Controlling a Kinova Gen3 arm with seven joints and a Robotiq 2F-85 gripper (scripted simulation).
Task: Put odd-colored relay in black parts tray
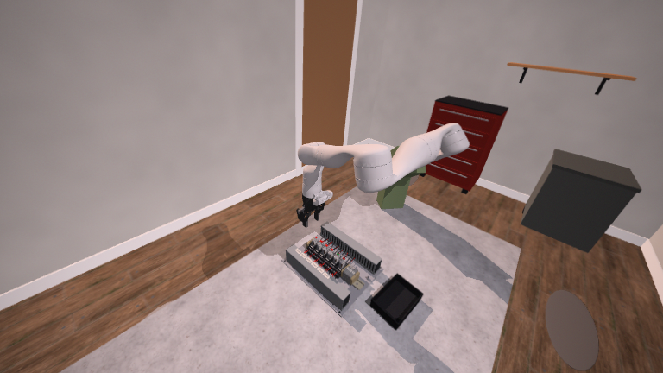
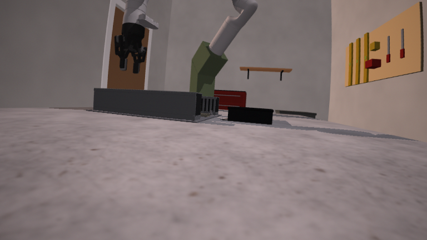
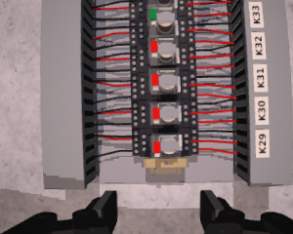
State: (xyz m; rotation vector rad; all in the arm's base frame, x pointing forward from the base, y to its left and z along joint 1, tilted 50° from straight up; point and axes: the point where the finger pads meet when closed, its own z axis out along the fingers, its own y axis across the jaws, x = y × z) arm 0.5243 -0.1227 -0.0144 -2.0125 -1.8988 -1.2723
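Now: the relay 15 cm to the left of my hand, 9 cm below it and 2 cm behind it. Round my hand: black parts tray 40 cm to the left, 13 cm below, 10 cm behind.
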